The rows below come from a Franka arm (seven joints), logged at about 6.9 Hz.
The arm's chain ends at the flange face. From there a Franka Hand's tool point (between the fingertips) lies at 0.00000 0.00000 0.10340 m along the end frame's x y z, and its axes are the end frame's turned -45 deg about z.
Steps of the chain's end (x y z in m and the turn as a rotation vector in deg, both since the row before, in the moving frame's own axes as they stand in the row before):
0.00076, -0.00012, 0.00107, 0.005, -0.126, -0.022
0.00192, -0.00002, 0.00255, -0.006, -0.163, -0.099
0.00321, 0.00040, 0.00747, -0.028, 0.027, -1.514
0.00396, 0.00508, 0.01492, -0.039, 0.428, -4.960
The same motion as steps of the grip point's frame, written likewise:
0.00047, 0.00029, 0.00107, 0.093, -0.086, -0.022
0.00116, 0.00114, 0.00255, 0.111, -0.120, -0.099
0.00199, 0.00262, 0.00747, -0.039, -0.001, -1.514
-0.00027, 0.00697, 0.01492, -0.330, 0.275, -4.960

